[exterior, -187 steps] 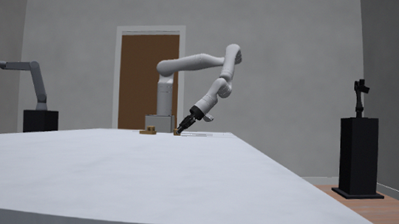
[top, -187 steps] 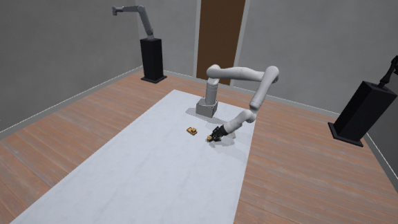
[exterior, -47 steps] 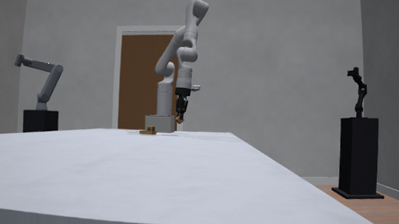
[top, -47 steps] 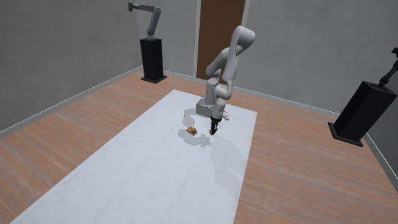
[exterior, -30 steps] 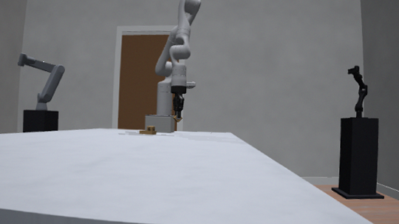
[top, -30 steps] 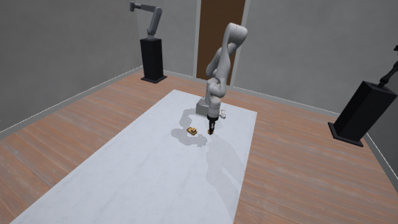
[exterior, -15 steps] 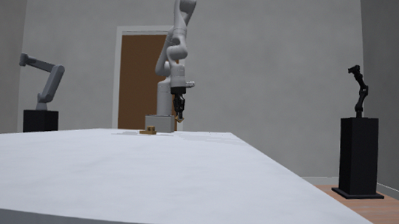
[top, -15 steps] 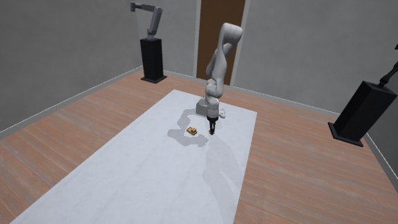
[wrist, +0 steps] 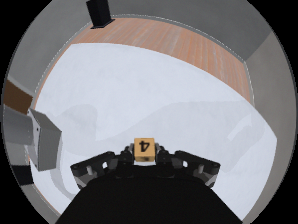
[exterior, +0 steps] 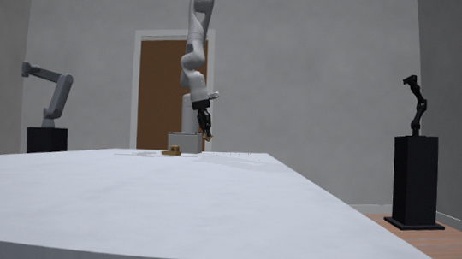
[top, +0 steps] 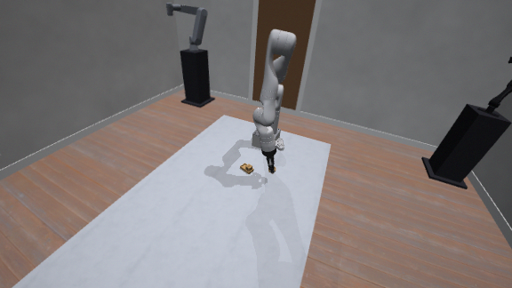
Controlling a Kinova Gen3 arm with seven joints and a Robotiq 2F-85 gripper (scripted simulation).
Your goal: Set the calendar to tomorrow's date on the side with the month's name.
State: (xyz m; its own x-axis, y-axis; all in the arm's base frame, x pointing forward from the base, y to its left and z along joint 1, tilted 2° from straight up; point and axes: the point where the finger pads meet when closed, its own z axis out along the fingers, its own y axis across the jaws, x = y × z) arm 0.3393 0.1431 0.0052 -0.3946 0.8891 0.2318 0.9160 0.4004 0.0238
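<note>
Right now the wooden calendar tray is 2 cm behind my hand, 16 cm to the right of it and 9 cm below it. The rest, counted from my hand: wooden digit cube (1 cm below).
</note>
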